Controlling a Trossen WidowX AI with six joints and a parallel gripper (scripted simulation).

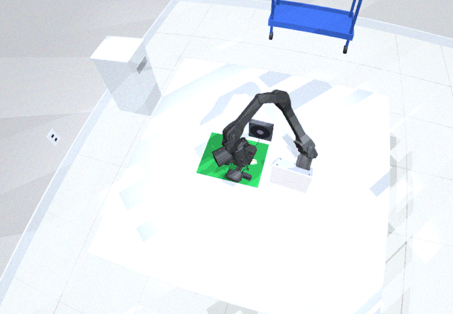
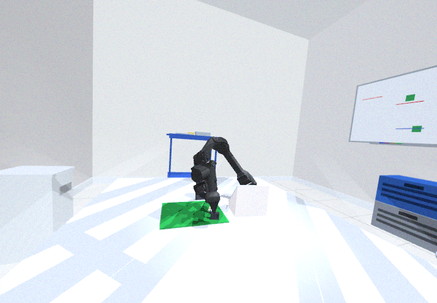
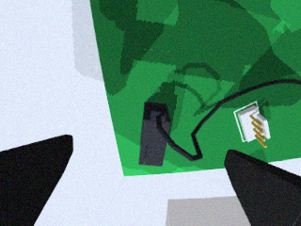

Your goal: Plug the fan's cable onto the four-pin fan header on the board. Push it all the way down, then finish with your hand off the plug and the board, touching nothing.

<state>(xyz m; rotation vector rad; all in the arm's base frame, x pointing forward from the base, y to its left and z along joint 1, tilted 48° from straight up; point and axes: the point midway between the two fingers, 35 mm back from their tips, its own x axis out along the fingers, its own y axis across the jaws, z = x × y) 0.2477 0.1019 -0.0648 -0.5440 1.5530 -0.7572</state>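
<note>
The black fan plug lies 4 cm below my gripper tip and 1 cm behind it. From my gripper tip the other things lie so: black fan 24 cm to the right, 1 cm ahead; white four-pin header 9 cm to the right, 6 cm below, 1 cm behind; green board 9 cm ahead, 8 cm to the right, 7 cm below.
</note>
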